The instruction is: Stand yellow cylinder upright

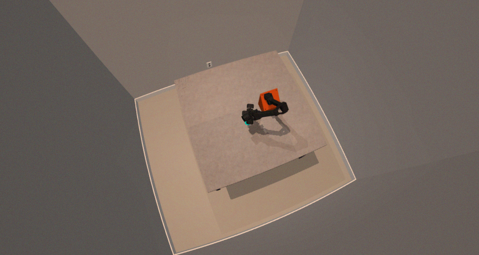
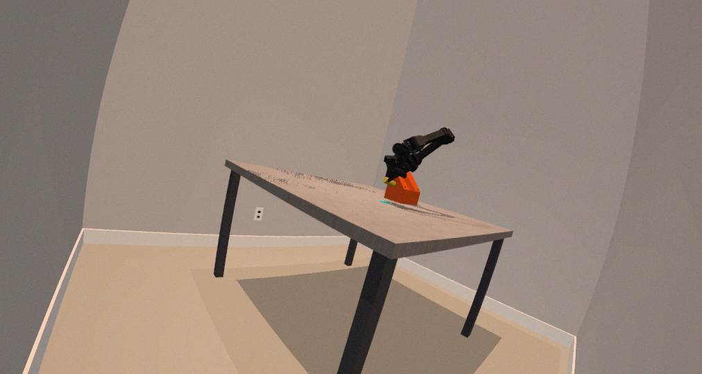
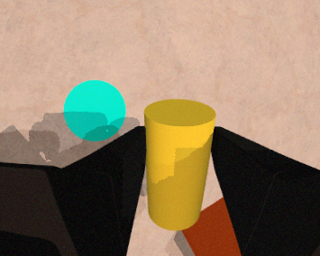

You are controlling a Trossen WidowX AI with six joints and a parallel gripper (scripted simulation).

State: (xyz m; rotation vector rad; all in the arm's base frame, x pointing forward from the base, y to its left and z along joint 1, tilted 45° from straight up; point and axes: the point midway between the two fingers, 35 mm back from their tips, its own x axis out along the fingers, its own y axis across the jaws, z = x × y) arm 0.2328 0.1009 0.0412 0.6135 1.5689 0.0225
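Now: gripper tip 11 cm above the cyan circle, 4 cm to the right of it and 1 cm short of it. Round my gripper tip: yellow tall cylinder 2 cm behind, 1 cm to the left.
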